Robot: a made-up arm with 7 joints. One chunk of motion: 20 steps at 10 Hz.
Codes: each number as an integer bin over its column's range. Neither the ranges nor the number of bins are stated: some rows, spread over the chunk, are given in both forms.
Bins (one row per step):
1: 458 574 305 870 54 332
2: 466 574 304 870 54 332
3: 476 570 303 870 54 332
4: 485 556 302 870 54 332
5: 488 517 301 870 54 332
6: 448 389 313 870 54 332
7: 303 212 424 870 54 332
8: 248 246 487 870 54 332
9: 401 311 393 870 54 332
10: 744 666 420 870 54 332
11: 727 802 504 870 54 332
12: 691 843 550 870 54 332
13: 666 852 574 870 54 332
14: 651 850 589 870 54 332
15: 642 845 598 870 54 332
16: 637 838 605 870 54 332
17: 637 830 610 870 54 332
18: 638 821 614 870 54 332
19: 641 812 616 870 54 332
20: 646 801 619 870 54 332
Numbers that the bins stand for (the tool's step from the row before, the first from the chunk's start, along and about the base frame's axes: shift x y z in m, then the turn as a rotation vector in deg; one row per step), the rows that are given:
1: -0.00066 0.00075 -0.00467 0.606 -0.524 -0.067
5: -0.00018 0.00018 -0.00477 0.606 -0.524 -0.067
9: -0.00158 -0.00189 -0.00256 0.606 -0.524 -0.067
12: 0.00307 0.00344 0.00121 0.606 -0.524 -0.067
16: 0.00220 0.00339 0.00253 0.606 -0.524 -0.067
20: 0.00235 0.00302 0.00287 0.606 -0.524 -0.067
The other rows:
2: -0.00054 0.00075 -0.00470 0.606 -0.524 -0.067
3: -0.00038 0.00071 -0.00472 0.606 -0.524 -0.067
4: -0.00023 0.00057 -0.00474 0.606 -0.524 -0.067
6: -0.00082 -0.00111 -0.00448 0.606 -0.524 -0.067
7: -0.00315 -0.00288 -0.00181 0.606 -0.524 -0.067
8: -0.00403 -0.00254 -0.00030 0.606 -0.524 -0.067
10: 0.00392 0.00167 -0.00191 0.606 -0.524 -0.067
11: 0.00364 0.00303 0.00011 0.606 -0.524 -0.067
13: 0.00267 0.00353 0.00179 0.606 -0.524 -0.067
14: 0.00243 0.00351 0.00215 0.606 -0.524 -0.067
15: 0.00228 0.00346 0.00237 0.606 -0.524 -0.067
17: 0.00220 0.00331 0.00265 0.606 -0.524 -0.067
18: 0.00222 0.00322 0.00275 0.606 -0.524 -0.067
19: 0.00227 0.00313 0.00280 0.606 -0.524 -0.067

